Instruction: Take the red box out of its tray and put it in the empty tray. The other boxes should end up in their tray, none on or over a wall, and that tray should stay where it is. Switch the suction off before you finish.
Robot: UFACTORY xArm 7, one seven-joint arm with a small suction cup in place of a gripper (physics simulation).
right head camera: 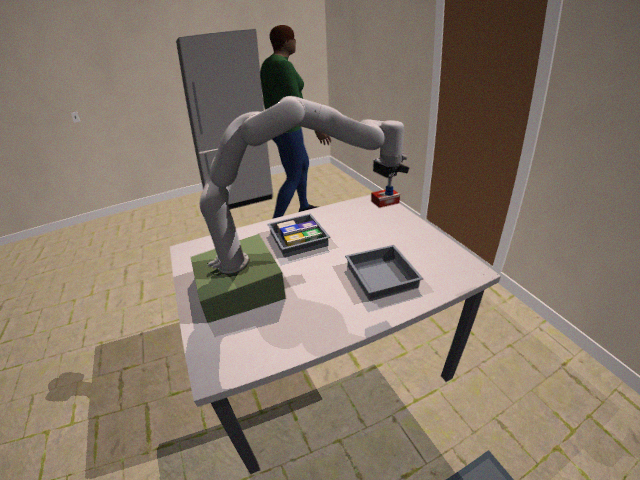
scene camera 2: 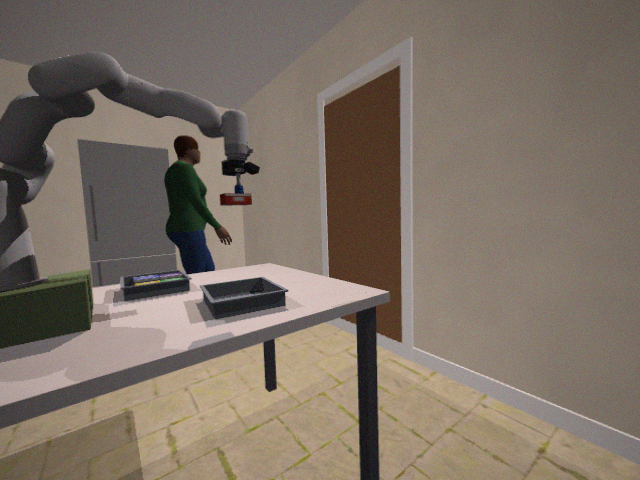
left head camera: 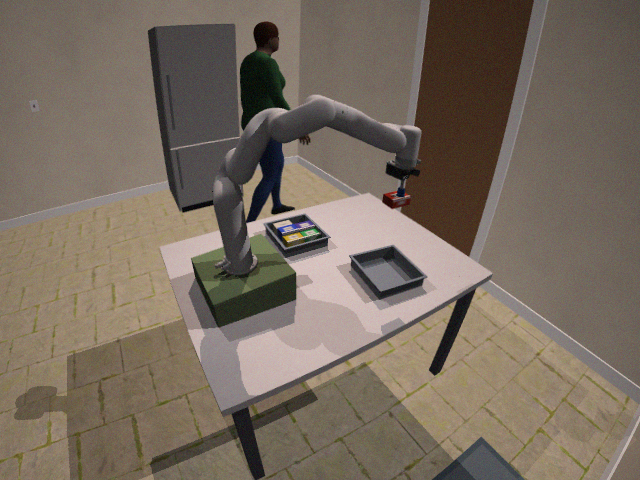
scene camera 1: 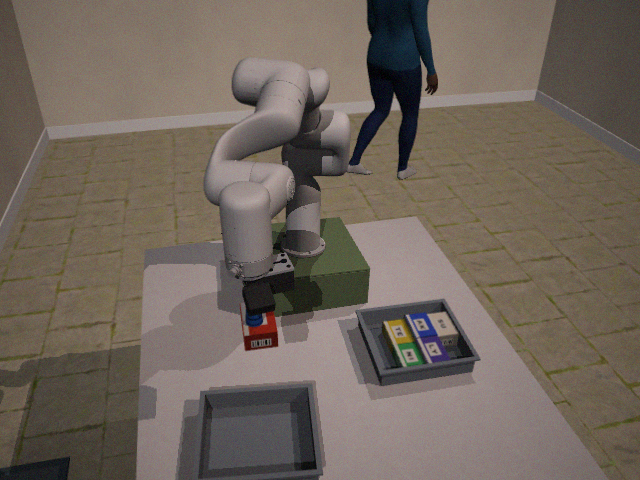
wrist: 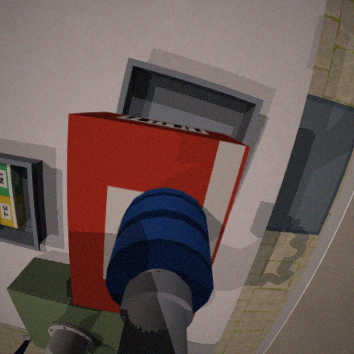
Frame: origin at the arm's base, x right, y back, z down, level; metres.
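Seen in the pictures: hand, tool point: (right head camera: 388, 196) (scene camera 2: 239, 197) (left head camera: 400, 198) (scene camera 1: 254, 325) (wrist: 165, 211); arm's base, link origin: (right head camera: 233, 263) (scene camera 2: 15, 286) (left head camera: 240, 264) (scene camera 1: 302, 246) (wrist: 71, 334).
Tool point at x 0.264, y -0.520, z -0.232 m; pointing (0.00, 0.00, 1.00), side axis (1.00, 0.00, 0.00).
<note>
Pixels of each thing's top centre, then the offset from my tool point to it.
- red box, top centre: (wrist: 141, 244) (scene camera 1: 257, 316) (scene camera 2: 235, 194) (right head camera: 385, 193) (left head camera: 397, 195) dx -0.008, dy +0.008, dz -0.010 m
- empty tray, top centre: (wrist: 179, 140) (scene camera 1: 257, 429) (scene camera 2: 241, 287) (right head camera: 382, 266) (left head camera: 387, 265) dx +0.009, dy +0.015, dz +0.295 m
My suction cup (left head camera: 401, 191) (right head camera: 389, 190) (scene camera 1: 254, 318) (scene camera 2: 238, 189) (wrist: 160, 235) is shut on the red box (left head camera: 396, 199) (right head camera: 385, 198) (scene camera 1: 261, 333) (scene camera 2: 235, 199) (wrist: 135, 155), holding its top face. The box hangs roughly level, high above the table. The empty tray (left head camera: 387, 271) (right head camera: 385, 273) (scene camera 1: 253, 434) (scene camera 2: 248, 305) (wrist: 195, 83) shows partly behind the box in the wrist view. The other tray (left head camera: 305, 249) (scene camera 1: 429, 374) (wrist: 37, 205) holds the yellow (scene camera 1: 397, 331), green (scene camera 1: 409, 354), blue (scene camera 1: 419, 325), purple (scene camera 1: 433, 349) and white (scene camera 1: 442, 325) boxes, inside its walls.
The arm stands on a green block (left head camera: 258, 297) (scene camera 1: 325, 289) on the table. A person in green (left head camera: 261, 82) (scene camera 2: 186, 196) is behind the table. A person in blue (scene camera 1: 398, 41) is beyond the base. A dark blue-grey object (wrist: 315, 165) lies beyond the table edge.
</note>
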